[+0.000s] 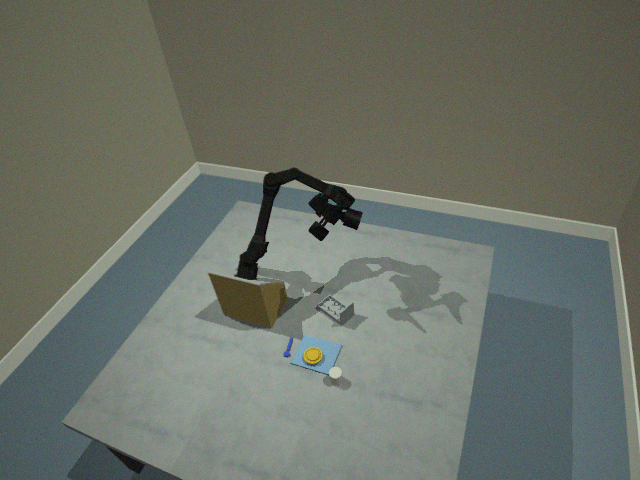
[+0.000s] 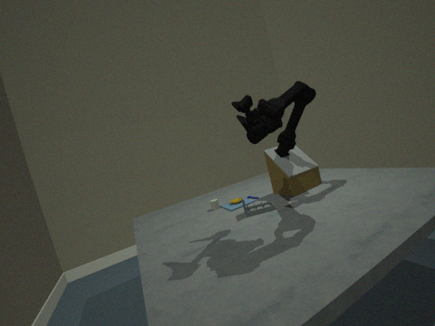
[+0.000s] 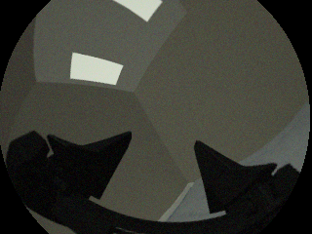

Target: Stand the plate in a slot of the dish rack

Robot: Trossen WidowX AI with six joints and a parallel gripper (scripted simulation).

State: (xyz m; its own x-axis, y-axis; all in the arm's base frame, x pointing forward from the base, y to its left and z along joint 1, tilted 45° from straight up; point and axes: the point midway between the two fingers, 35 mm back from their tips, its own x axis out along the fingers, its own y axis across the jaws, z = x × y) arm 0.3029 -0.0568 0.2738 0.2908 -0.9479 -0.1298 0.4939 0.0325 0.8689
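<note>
Right now the yellow plate is 1 cm behind my gripper tip, 24 cm to the right of it and 46 cm below it. Also, from my gripper tip: light blue mat 22 cm to the right, 48 cm below; then grey dish rack 1 cm behind, 1 cm to the right, 46 cm below; then blue utensil 11 cm behind, 24 cm to the right, 48 cm below.
</note>
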